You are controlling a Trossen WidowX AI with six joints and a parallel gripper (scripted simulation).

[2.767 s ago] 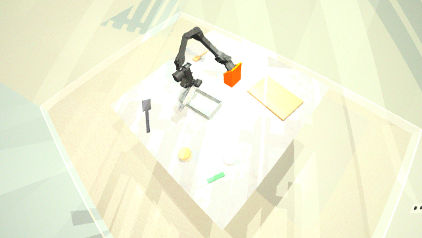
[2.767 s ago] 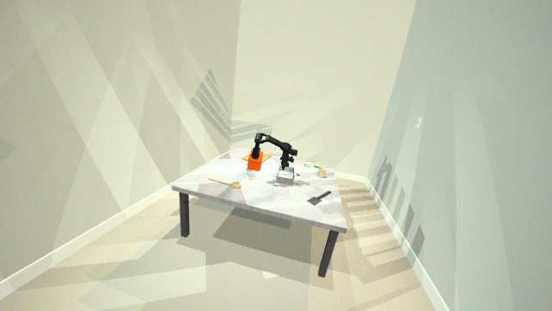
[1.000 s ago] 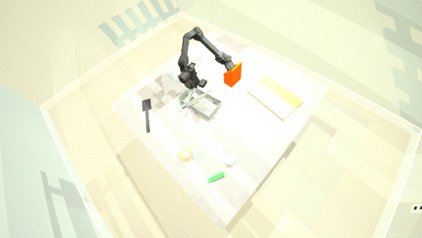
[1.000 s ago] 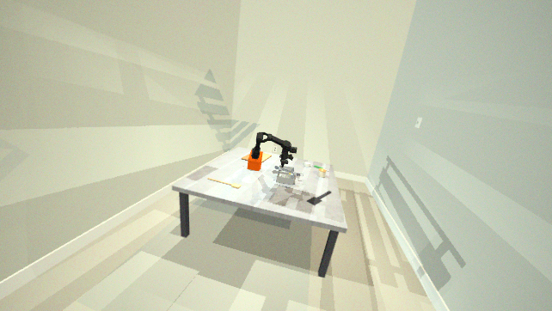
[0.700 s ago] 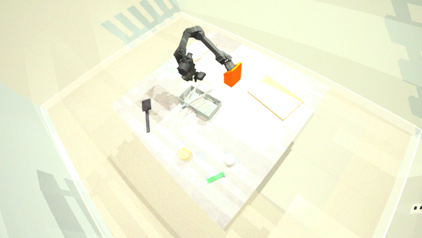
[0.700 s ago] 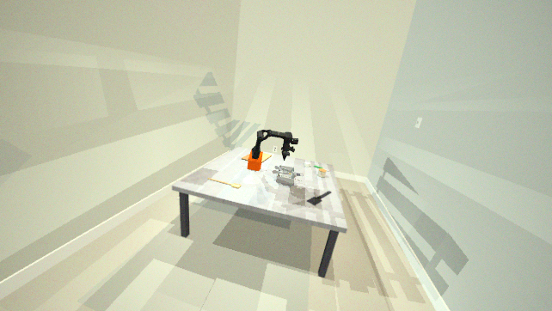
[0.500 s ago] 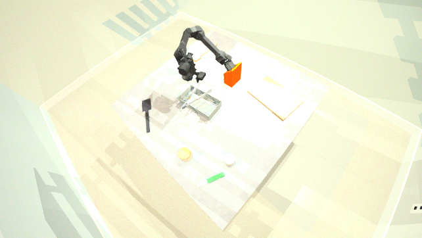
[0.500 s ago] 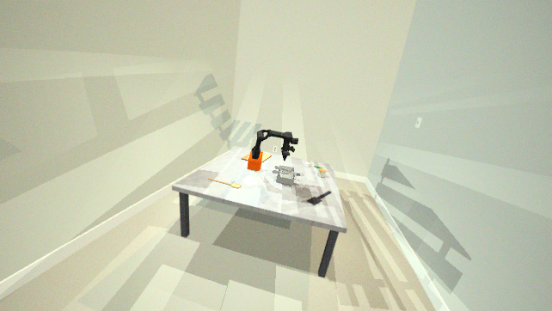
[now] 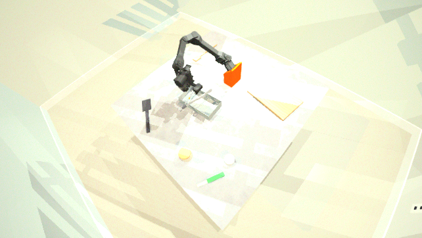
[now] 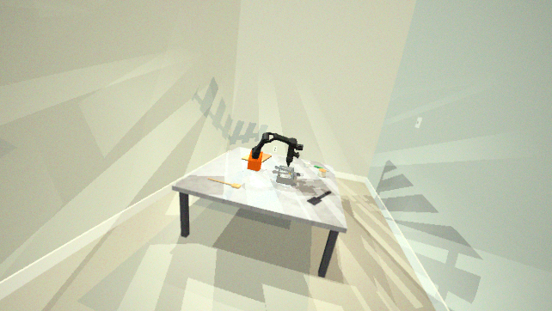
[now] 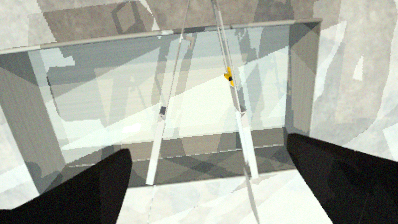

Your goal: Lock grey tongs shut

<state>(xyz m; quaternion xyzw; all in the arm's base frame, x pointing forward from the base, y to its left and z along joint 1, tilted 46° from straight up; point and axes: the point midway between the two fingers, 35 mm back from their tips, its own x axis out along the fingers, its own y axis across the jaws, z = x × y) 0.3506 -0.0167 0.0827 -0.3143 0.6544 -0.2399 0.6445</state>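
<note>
Right now the yellow mark is 3 cm ahead of my gripper tip, 2 cm to the right of it and 7 cm below it. Also, from my gripper tip: wooden board: 44 cm behind, 43 cm to the left, 13 cm below; then roasting tin: 2 cm behind, 4 cm to the left, 11 cm below; then dark spatula: 32 cm ahead, 23 cm to the right, 14 cm below.
</note>
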